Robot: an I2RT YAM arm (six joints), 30 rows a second.
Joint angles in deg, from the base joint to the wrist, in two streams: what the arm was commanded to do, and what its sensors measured. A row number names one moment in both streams.
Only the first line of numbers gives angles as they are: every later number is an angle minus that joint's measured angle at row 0.
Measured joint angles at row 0:
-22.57, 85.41, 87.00, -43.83, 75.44, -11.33
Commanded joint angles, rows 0 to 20:
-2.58, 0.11, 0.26, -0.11, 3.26, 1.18
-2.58, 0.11, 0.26, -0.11, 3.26, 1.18
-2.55, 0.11, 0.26, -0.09, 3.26, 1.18
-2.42, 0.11, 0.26, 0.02, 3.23, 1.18
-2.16, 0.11, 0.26, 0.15, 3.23, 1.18
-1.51, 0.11, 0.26, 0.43, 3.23, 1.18
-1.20, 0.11, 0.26, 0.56, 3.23, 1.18
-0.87, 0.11, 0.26, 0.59, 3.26, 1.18
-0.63, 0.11, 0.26, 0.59, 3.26, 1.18
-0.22, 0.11, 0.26, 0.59, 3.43, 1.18
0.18, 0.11, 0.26, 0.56, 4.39, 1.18
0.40, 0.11, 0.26, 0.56, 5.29, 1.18
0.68, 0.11, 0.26, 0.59, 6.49, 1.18
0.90, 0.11, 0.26, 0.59, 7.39, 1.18
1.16, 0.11, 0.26, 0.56, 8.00, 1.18
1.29, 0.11, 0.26, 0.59, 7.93, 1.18
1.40, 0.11, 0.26, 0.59, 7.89, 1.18
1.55, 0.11, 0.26, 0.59, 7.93, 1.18
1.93, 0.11, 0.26, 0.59, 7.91, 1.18
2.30, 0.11, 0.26, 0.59, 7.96, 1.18
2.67, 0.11, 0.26, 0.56, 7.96, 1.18
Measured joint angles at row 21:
2.63, 0.00, 0.00, 0.37, 5.73, 0.02
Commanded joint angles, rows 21 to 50:
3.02, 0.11, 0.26, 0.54, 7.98, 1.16
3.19, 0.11, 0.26, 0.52, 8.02, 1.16
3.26, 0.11, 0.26, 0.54, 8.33, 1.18
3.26, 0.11, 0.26, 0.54, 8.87, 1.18
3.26, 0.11, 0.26, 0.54, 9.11, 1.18
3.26, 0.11, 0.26, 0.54, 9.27, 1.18
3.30, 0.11, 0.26, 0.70, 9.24, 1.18
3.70, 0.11, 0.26, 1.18, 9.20, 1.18
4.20, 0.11, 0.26, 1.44, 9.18, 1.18
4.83, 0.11, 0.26, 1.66, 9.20, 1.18
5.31, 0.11, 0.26, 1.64, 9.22, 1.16
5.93, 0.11, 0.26, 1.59, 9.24, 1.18
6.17, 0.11, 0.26, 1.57, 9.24, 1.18
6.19, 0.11, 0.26, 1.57, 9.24, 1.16
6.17, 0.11, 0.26, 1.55, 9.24, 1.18
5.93, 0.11, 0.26, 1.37, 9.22, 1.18
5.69, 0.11, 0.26, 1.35, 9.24, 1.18
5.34, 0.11, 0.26, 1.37, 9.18, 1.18
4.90, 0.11, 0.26, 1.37, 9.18, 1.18
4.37, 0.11, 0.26, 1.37, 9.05, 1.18
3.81, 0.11, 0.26, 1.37, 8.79, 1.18
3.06, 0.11, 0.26, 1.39, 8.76, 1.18
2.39, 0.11, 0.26, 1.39, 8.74, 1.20
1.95, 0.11, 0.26, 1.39, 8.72, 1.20
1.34, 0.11, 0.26, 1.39, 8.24, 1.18
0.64, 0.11, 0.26, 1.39, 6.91, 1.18
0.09, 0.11, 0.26, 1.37, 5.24, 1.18
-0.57, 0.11, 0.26, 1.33, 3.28, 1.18
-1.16, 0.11, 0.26, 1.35, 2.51, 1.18
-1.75, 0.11, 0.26, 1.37, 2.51, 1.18
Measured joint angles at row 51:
0.00, 0.00, 0.00, 1.22, 5.55, 0.02
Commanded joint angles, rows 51 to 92:
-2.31, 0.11, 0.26, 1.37, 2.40, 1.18
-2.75, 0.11, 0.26, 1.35, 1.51, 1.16
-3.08, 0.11, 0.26, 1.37, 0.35, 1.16
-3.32, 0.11, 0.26, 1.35, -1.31, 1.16
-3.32, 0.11, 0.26, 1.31, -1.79, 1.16
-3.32, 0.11, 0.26, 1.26, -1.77, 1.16
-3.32, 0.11, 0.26, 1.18, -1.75, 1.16
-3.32, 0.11, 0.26, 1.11, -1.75, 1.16
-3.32, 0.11, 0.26, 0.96, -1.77, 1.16
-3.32, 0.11, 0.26, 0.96, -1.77, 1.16
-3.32, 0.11, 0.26, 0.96, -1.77, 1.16
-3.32, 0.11, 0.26, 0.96, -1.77, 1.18
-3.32, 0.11, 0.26, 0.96, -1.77, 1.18
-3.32, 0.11, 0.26, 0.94, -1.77, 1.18
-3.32, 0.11, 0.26, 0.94, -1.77, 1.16
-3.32, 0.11, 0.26, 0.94, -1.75, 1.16
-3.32, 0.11, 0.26, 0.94, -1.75, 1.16
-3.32, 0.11, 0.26, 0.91, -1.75, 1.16
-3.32, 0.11, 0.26, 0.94, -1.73, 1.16
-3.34, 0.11, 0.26, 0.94, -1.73, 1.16
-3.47, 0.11, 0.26, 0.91, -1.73, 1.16
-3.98, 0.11, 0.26, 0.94, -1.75, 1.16
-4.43, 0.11, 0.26, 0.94, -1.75, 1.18
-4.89, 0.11, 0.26, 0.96, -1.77, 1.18
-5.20, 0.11, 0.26, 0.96, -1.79, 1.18
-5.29, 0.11, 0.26, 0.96, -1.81, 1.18
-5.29, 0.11, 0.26, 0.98, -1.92, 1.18
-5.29, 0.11, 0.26, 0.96, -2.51, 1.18
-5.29, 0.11, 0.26, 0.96, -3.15, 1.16
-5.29, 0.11, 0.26, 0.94, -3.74, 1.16
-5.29, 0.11, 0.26, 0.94, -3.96, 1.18
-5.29, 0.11, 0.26, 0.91, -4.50, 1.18
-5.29, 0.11, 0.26, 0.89, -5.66, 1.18
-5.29, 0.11, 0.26, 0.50, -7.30, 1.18
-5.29, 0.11, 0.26, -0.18, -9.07, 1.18
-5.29, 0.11, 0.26, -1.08, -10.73, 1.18
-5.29, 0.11, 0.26, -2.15, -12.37, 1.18
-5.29, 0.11, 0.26, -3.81, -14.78, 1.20
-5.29, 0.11, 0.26, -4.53, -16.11, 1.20
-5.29, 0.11, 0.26, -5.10, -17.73, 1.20
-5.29, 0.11, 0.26, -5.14, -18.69, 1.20
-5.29, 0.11, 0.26, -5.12, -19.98, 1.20
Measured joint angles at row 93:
-5.35, -0.09, 0.26, -4.48, -10.36, 1.00
